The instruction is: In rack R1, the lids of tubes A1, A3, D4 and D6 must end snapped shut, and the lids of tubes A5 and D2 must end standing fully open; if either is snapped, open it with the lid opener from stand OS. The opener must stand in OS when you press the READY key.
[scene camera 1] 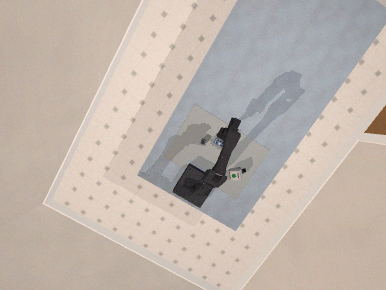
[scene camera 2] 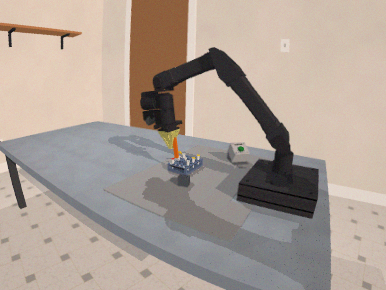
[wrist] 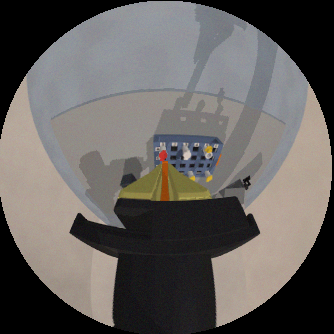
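Where they show: gripper, fingertip midpoint: (scene camera 2: 171,148) (wrist: 164,167); arm's base, link origin: (scene camera 1: 197,187) (scene camera 2: 281,173).
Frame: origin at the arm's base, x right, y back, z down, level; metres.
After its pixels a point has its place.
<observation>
My gripper (scene camera 2: 169,141) {x 0.021, y -0.419, z -0.024 m} (wrist: 164,167) {x 0.021, y -0.419, z -0.024 m} is shut on the orange lid opener (scene camera 2: 175,149) {x 0.014, y -0.396, z -0.026 m} (wrist: 165,184) {x 0.020, y -0.406, z -0.041 m}, which points down. It hangs over the left end of the blue rack R1 (scene camera 2: 185,168) {x -0.007, y -0.345, z 0.035 m} (wrist: 159,139) {x 0.015, y -0.416, z 0.056 m} (scene camera 1: 219,141) {x 0.025, y -0.356, z 0.006 m}. The opener's tip is just in front of the red-lidded tube A1 (wrist: 163,154) {x 0.020, y -0.411, z 0.014 m}. In row A, a white-lidded tube (wrist: 186,153) {x 0.056, y -0.406, z 0.015 m} stands at A3 and a yellow-lidded tube (wrist: 208,149) {x 0.090, y -0.412, z 0.009 m} at A5. Two yellow lids (wrist: 192,178) {x 0.067, y -0.344, z 0.015 m} (wrist: 209,178) {x 0.104, y -0.335, z 0.015 m} show in the near row, partly hidden by my fingers. I cannot tell which lids are snapped shut.
The dark stand OS (scene camera 2: 183,180) {x -0.096, y -0.315, z 0.040 m} (wrist: 128,180) {x -0.074, y -0.338, z 0.039 m} (scene camera 1: 203,141) {x -0.079, y -0.321, z 0.058 m} is empty, on the grey mat (scene camera 2: 140,187) {x -0.166, y -0.441, z 0.064 m} left of the rack. The grey READY key box (scene camera 2: 238,152) {x 0.195, y -0.185, z 0.010 m} (scene camera 1: 234,174) {x 0.212, y -0.191, z -0.003 m} with a green button stands near the arm's black base (scene camera 2: 280,184) {x -0.100, y -0.004, z -0.003 m}.
</observation>
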